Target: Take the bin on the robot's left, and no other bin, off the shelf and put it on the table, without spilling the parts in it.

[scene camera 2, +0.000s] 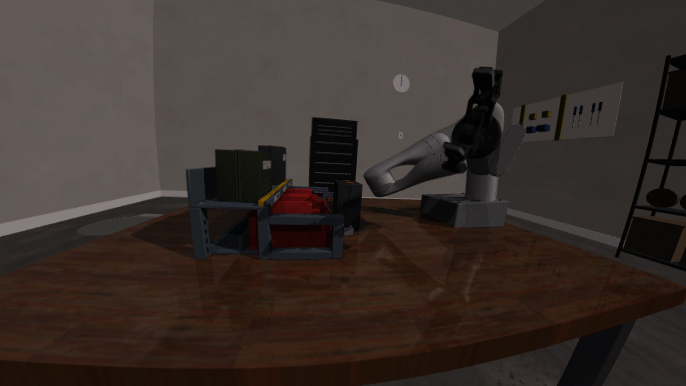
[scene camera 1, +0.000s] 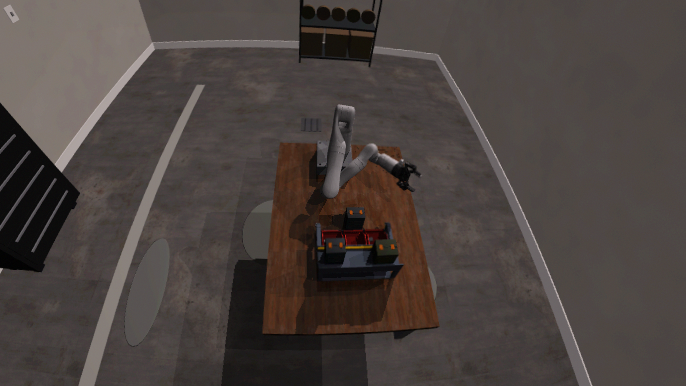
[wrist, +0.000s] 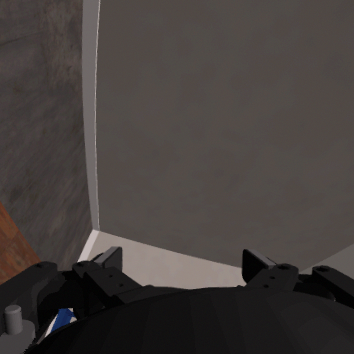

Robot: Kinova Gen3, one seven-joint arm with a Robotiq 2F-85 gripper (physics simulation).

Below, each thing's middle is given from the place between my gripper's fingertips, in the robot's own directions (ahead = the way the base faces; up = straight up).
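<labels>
There is the dark bin (scene camera 2: pixel 347 196), and counted from my hand it sits 31 cm to the right, 8 cm ahead and 19 cm below.
</labels>
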